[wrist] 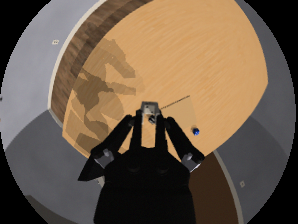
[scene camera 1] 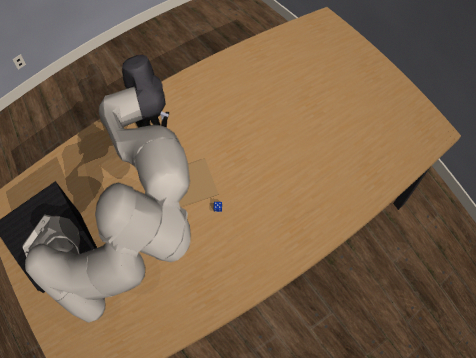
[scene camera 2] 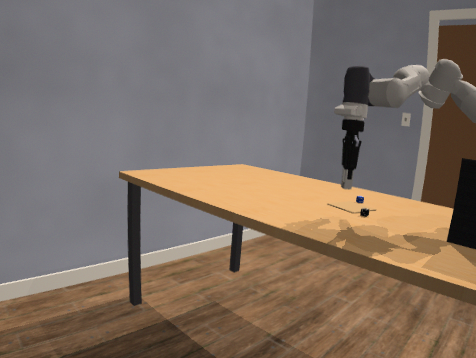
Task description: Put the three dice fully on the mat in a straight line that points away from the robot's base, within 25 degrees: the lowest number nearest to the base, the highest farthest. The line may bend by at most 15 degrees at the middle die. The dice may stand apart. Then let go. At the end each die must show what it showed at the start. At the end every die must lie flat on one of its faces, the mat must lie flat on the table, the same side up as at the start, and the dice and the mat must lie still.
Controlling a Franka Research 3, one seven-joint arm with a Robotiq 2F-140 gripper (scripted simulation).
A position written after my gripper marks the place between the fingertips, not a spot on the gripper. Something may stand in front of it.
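Observation:
There's a thin tan mat (scene camera 1: 202, 186) that I can see. And my gripper (scene camera 2: 346, 188), well, I can see that too, and the gripper's also there at (wrist: 149, 106).

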